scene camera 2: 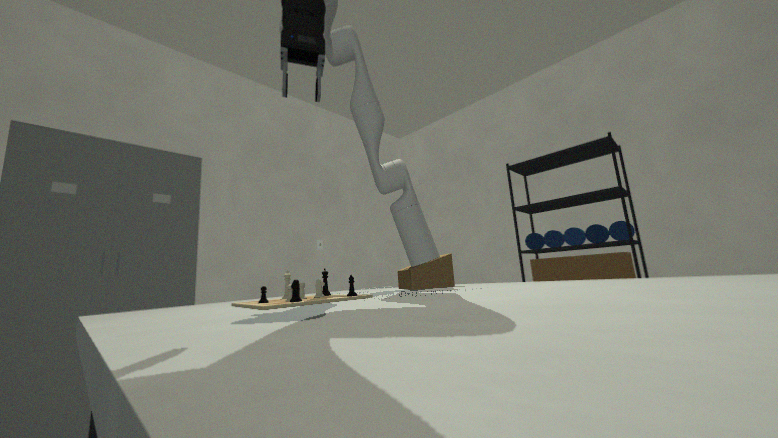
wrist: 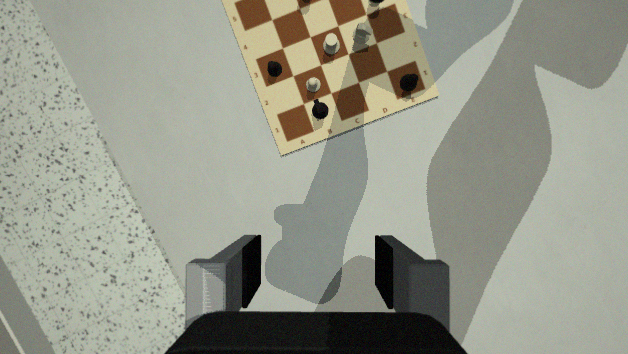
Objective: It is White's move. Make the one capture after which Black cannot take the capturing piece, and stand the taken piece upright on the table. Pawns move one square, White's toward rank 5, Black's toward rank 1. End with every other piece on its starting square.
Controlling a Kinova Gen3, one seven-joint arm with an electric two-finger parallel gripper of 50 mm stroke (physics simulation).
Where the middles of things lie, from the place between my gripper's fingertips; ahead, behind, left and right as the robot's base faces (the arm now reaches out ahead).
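My hand: well above the chessboard (scene camera 2: 273, 303), a good way to the left of it and some way beyond it.
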